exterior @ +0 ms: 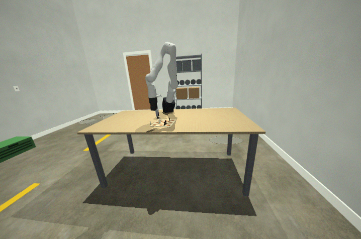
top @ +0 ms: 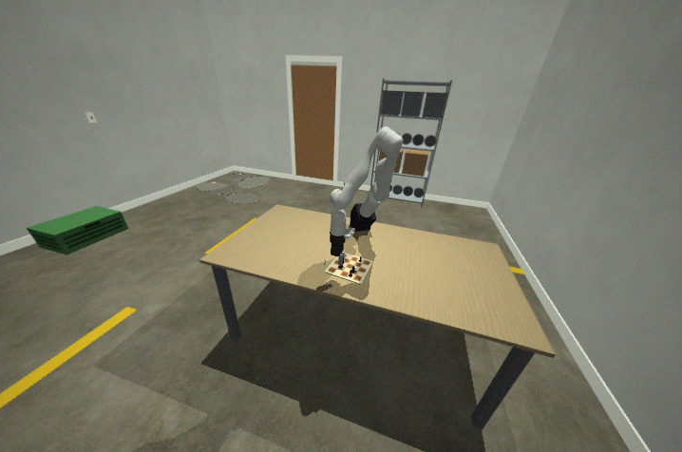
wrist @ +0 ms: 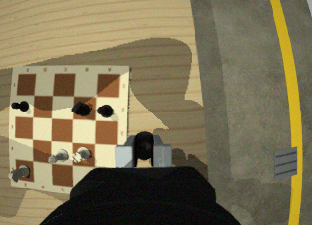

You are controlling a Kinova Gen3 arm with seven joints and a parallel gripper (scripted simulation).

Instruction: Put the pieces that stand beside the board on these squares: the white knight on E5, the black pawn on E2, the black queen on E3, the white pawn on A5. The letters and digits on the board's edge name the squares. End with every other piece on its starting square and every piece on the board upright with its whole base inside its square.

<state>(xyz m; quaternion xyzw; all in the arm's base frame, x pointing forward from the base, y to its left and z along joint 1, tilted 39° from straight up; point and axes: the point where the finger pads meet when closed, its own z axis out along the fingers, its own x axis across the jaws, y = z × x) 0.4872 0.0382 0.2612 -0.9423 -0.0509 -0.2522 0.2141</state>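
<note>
The black pawn lies 22 cm behind my hand and 12 cm below it. The rest, counted from my hand: chessboard 14 cm behind, 3 cm to the right, 13 cm below; then black queen 1 cm below; then white pawn 7 cm behind, 16 cm to the right, 12 cm below.
</note>
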